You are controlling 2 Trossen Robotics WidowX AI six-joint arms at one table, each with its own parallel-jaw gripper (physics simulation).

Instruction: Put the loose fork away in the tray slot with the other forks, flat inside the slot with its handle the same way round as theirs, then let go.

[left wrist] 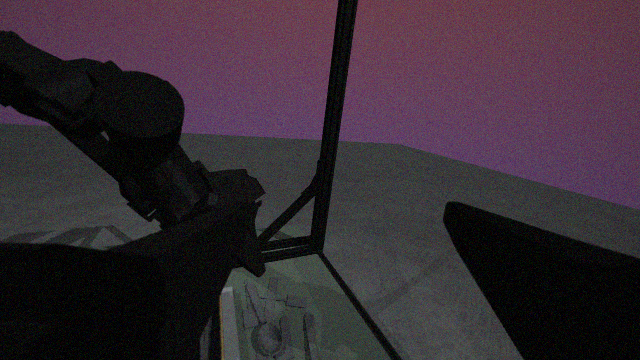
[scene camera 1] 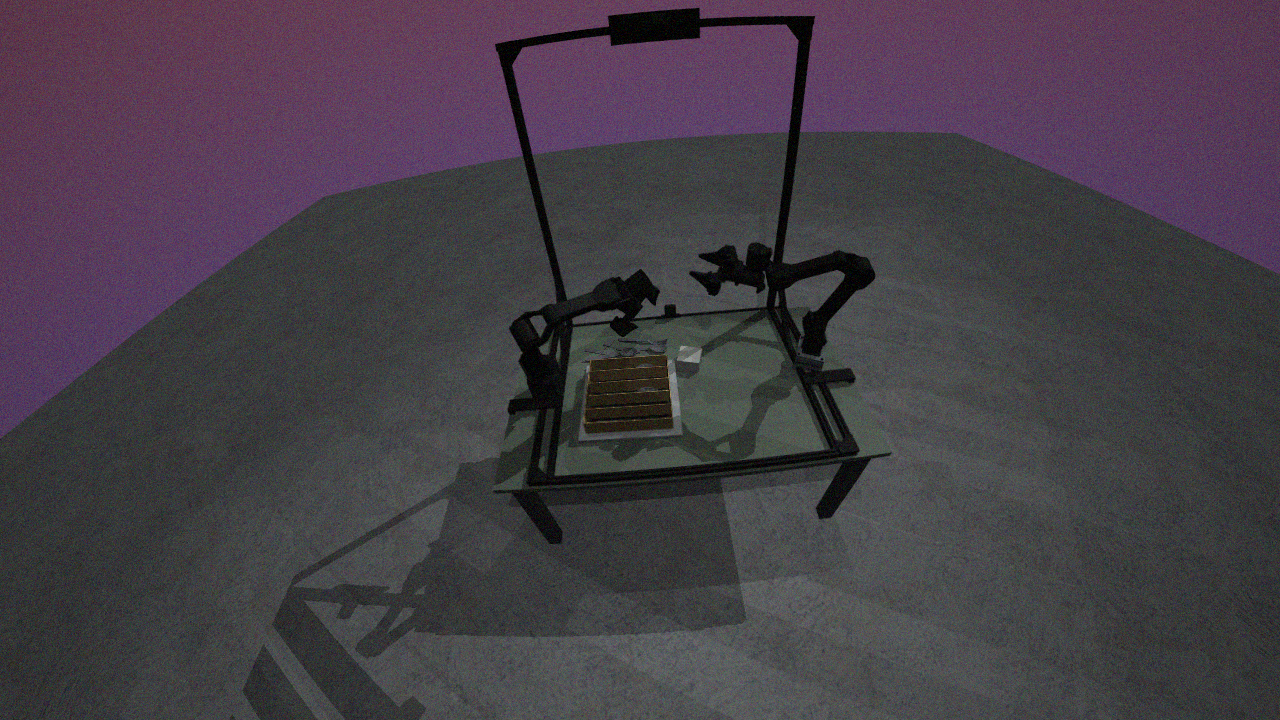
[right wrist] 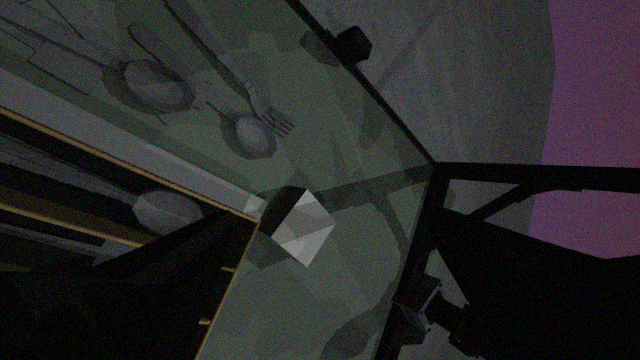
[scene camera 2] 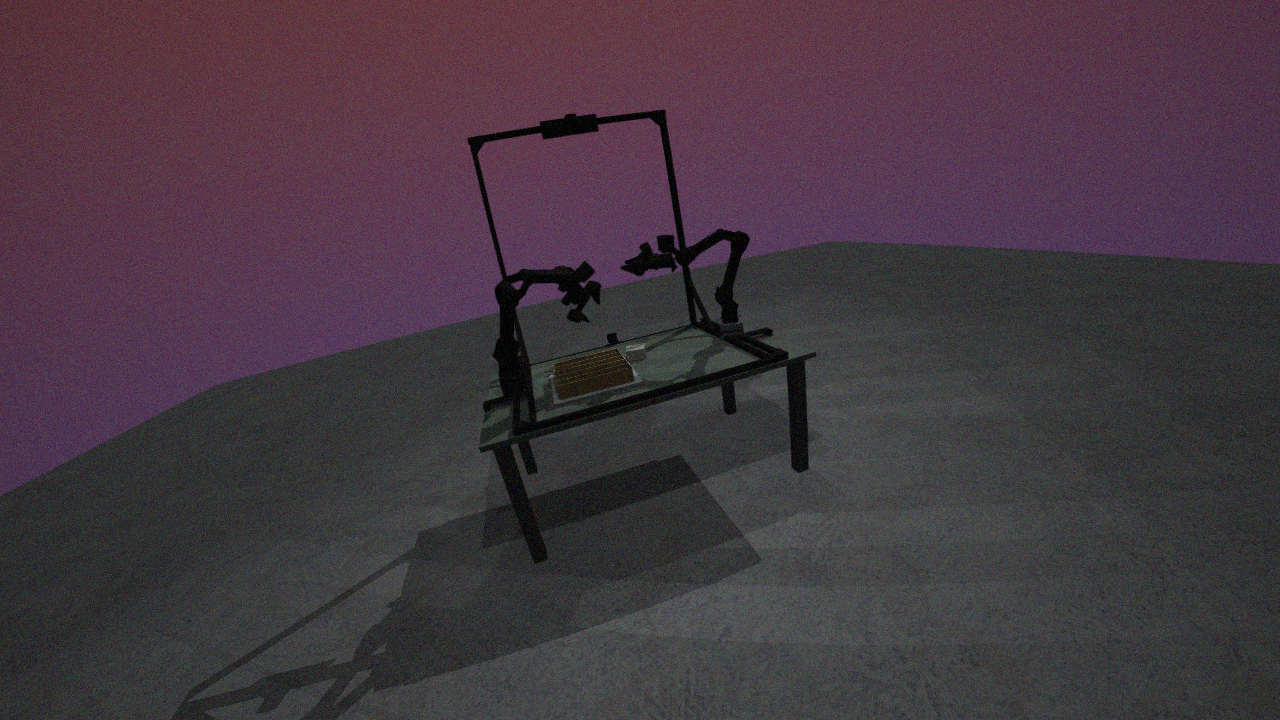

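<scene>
The loose fork (right wrist: 247, 87) lies flat on the glass table (scene camera 1: 745, 400) behind the tray, its tines pointing toward the white cube. Two loose spoons (right wrist: 253, 137) (right wrist: 161, 89) lie beside it. This loose cutlery (scene camera 1: 632, 347) (left wrist: 276, 321) is small and dim in the scene views. The wooden slotted tray (scene camera 1: 675, 402) (scene camera 2: 592, 395) (right wrist: 193, 176) (left wrist: 227, 321) sits at the left of the table. I cannot make out its forks. My right gripper (scene camera 1: 627, 320) (scene camera 2: 582, 306) is open and empty, hanging above the loose cutlery. My left gripper (scene camera 1: 707, 276) (scene camera 2: 635, 266) is open and empty, high above the table's back edge.
A white cube (scene camera 1: 689, 355) (scene camera 2: 635, 347) (right wrist: 304, 232) stands on the table right of the tray's back corner. A small black block (scene camera 1: 670, 310) (right wrist: 353, 44) sits on the back rail. A tall black frame (scene camera 1: 526, 157) (left wrist: 333, 125) rises behind the table.
</scene>
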